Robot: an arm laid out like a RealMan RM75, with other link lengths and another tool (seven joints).
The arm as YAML. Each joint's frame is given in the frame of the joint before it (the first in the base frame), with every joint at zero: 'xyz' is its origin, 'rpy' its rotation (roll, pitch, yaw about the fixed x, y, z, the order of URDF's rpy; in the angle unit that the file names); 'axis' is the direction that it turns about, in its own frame. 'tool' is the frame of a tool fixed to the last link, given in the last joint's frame.
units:
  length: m
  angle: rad
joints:
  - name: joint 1
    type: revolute
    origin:
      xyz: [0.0, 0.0, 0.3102]
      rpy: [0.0, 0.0, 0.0]
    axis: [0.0, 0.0, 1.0]
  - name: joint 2
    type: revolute
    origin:
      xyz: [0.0, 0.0, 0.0]
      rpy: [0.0, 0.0, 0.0]
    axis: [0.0, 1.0, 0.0]
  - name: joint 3
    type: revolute
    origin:
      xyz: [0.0, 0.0, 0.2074]
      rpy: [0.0, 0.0, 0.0]
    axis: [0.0, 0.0, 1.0]
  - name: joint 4
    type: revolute
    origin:
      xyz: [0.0, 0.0, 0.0]
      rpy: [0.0, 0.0, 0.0]
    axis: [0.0, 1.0, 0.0]
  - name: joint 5
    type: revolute
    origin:
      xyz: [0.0, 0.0, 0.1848]
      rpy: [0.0, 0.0, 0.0]
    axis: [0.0, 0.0, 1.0]
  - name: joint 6
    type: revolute
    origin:
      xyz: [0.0, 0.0, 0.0]
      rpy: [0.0, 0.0, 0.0]
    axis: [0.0, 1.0, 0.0]
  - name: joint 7
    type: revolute
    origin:
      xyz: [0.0, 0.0, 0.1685]
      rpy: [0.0, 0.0, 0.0]
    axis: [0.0, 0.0, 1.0]
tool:
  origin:
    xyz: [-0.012, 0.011, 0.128]
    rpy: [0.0, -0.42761, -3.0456]
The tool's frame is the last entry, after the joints.
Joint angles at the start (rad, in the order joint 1, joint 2, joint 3, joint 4, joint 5, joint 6, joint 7):
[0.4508, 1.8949, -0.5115, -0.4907, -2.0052, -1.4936, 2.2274]
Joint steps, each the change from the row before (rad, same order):
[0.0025, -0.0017, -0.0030, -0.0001, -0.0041, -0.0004, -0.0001]
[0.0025, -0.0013, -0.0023, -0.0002, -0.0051, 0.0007, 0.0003]
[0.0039, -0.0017, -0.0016, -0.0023, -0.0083, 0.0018, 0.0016]
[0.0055, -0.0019, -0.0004, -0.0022, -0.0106, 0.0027, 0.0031]
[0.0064, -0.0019, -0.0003, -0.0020, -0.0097, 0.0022, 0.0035]
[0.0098, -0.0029, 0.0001, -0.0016, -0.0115, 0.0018, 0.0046]
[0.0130, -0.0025, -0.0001, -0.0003, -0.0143, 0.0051, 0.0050]
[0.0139, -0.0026, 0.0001, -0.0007, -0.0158, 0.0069, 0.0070]
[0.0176, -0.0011, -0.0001, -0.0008, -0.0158, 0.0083, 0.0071]
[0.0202, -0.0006, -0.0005, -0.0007, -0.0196, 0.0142, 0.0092]
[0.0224, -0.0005, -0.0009, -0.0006, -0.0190, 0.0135, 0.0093]
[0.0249, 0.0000, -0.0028, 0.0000, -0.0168, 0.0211, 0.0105]
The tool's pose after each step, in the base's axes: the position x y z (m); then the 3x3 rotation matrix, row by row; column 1 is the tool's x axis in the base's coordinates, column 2 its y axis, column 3 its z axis. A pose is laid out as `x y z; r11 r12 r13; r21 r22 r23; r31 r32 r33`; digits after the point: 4 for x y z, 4 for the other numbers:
0.2332 0.3792 0.0416; 0.0140 0.9583 -0.2853; 0.9841 0.0373 0.1734; 0.1768 -0.2832 -0.9426
0.2336 0.3789 0.0407; 0.0109 0.9599 -0.2802; 0.9850 0.0379 0.1682; 0.1721 -0.2779 -0.9451
0.2343 0.3791 0.0400; 0.0071 0.9623 -0.2718; 0.9859 0.0387 0.1628; 0.1671 -0.2692 -0.9485
0.2351 0.3796 0.0392; 0.0041 0.9649 -0.2625; 0.9868 0.0385 0.1571; 0.1617 -0.2597 -0.9521
0.2353 0.3804 0.0387; 0.0005 0.9671 -0.2544; 0.9877 0.0394 0.1516; 0.1566 -0.2513 -0.9551
0.2347 0.3819 0.0382; -0.0053 0.9693 -0.2458; 0.9886 0.0421 0.1444; 0.1504 -0.2422 -0.9585
0.2341 0.3839 0.0370; -0.0116 0.9720 -0.2347; 0.9897 0.0447 0.1363; 0.1430 -0.2307 -0.9625
0.2338 0.3864 0.0359; -0.0162 0.9749 -0.2220; 0.9906 0.0458 0.1289; 0.1359 -0.2178 -0.9665
0.2321 0.3899 0.0344; -0.0236 0.9775 -0.2098; 0.9914 0.0500 0.1213; 0.1290 -0.2051 -0.9702
0.2312 0.3944 0.0325; -0.0291 0.9808 -0.1926; 0.9920 0.0520 0.1148; 0.1226 -0.1877 -0.9745
0.2291 0.3993 0.0307; -0.0372 0.9837 -0.1761; 0.9925 0.0569 0.1079; 0.1162 -0.1708 -0.9784
0.2269 0.4062 0.0292; -0.0442 0.9866 -0.1570; 0.9924 0.0614 0.1065; 0.1147 -0.1511 -0.9818

